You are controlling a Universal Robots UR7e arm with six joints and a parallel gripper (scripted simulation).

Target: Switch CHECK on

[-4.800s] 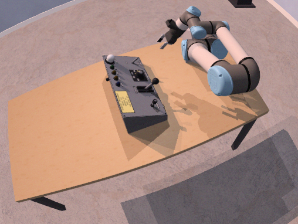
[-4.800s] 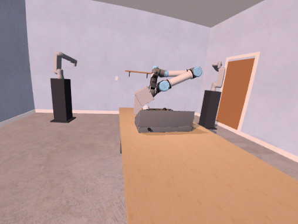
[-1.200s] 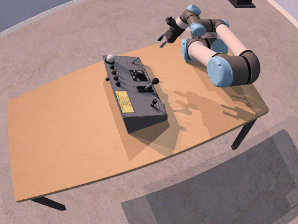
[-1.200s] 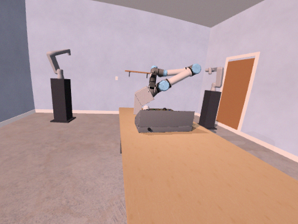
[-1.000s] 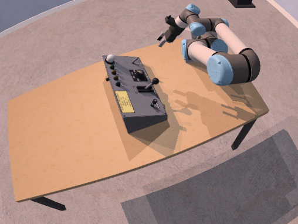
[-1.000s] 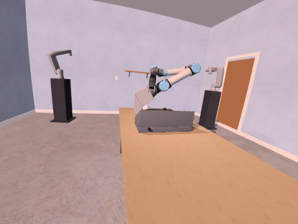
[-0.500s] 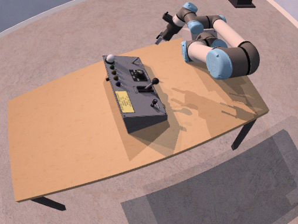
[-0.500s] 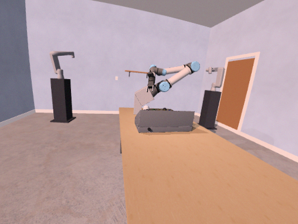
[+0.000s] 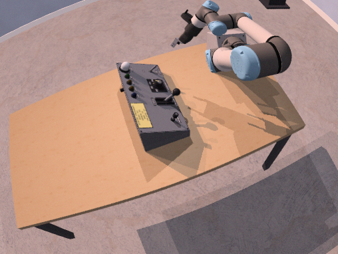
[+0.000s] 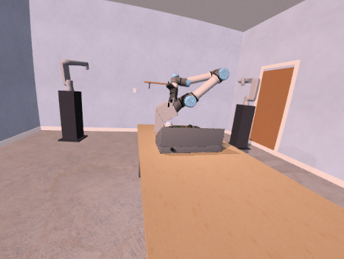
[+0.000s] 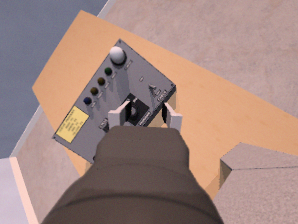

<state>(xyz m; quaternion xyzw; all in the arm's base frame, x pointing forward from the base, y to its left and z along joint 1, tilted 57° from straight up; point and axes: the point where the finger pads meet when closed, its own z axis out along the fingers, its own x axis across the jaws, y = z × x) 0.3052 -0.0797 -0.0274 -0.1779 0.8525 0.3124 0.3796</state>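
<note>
The check toggle lies 14 cm ahead of my hand, 4 cm to the right of it and 22 cm below it. Round my hand: rotary selector: 14 cm ahead, 7 cm to the left, 21 cm below; then black-ball lever: 9 cm ahead, 19 cm to the left, 21 cm below; then grey console: 15 cm ahead, 14 cm to the left, 24 cm below.
</note>
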